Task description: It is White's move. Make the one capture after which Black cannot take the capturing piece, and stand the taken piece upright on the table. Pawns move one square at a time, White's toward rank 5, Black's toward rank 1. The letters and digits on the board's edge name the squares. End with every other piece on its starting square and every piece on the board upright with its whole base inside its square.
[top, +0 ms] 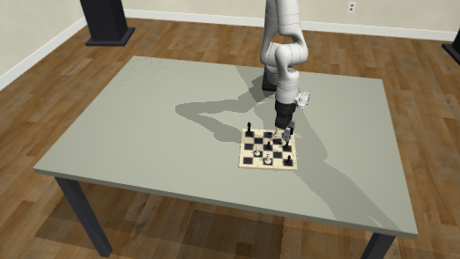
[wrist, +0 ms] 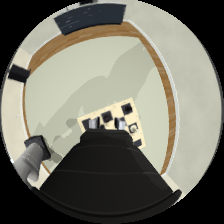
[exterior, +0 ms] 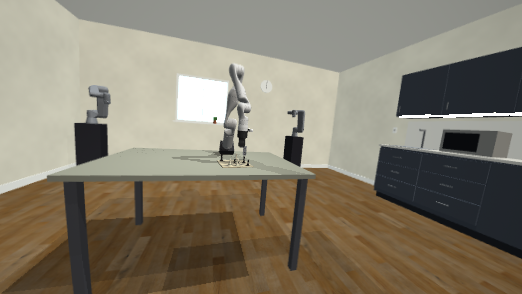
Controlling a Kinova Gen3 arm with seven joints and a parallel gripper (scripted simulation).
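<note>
The chessboard lies 80 mm below my hand and 70 mm to the right of it.
</note>
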